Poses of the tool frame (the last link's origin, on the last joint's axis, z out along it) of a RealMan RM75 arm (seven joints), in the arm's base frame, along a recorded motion.
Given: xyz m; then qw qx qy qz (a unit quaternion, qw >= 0).
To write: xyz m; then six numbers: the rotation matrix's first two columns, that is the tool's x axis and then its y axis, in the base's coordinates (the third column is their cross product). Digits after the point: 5 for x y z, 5 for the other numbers.
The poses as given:
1: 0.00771 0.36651 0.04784 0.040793 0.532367 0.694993 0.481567
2: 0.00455 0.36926 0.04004 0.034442 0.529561 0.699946 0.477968
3: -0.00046 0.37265 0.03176 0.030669 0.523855 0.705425 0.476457
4: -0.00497 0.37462 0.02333 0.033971 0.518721 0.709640 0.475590
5: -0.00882 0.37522 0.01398 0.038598 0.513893 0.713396 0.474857
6: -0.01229 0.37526 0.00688 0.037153 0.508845 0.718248 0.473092
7: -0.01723 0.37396 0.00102 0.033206 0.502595 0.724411 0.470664
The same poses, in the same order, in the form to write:
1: 0.00771 0.36651 0.04784 -0.42984 0.77927 0.45604 0.70069 -0.03064 0.71280
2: 0.00455 0.36926 0.04004 -0.43676 0.77425 0.45801 0.70840 -0.01778 0.70558
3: -0.00046 0.37265 0.03176 -0.44927 0.76831 0.45592 0.70986 -0.00287 0.70434
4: -0.00497 0.37462 0.02333 -0.45955 0.76852 0.44518 0.70390 0.00949 0.71024
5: -0.00882 0.37522 0.01398 -0.46885 0.76988 0.43298 0.69656 0.02085 0.71719
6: -0.01229 0.37526 0.00688 -0.47939 0.76611 0.42809 0.69580 0.03452 0.71741
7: -0.01723 0.37396 0.00102 -0.49259 0.75943 0.42500 0.69691 0.05175 0.71529
